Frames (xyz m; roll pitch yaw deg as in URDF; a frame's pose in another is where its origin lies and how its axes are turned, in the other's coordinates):
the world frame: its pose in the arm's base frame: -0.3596 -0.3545 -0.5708 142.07 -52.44 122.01
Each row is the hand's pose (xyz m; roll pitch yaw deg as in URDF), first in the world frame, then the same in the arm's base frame.
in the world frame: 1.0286 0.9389 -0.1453 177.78 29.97 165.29
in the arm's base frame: 0.1509 0.0574 0.6663 34.64 19.97 -66.16
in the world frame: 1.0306 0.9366 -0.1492 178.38 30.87 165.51
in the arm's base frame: 0.1474 0.0551 0.6689 34.88 19.37 -66.89
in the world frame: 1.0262 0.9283 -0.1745 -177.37 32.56 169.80
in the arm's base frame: 0.1363 0.0311 0.6744 35.45 20.05 -71.10
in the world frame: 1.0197 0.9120 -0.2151 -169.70 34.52 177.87
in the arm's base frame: 0.1156 -0.0071 0.6827 36.06 21.64 -78.40
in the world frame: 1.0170 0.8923 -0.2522 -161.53 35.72 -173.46
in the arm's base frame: 0.0912 -0.0403 0.6910 36.33 23.16 -86.00
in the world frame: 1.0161 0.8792 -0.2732 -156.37 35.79 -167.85
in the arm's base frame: 0.0753 -0.0588 0.6955 36.27 24.29 -90.82
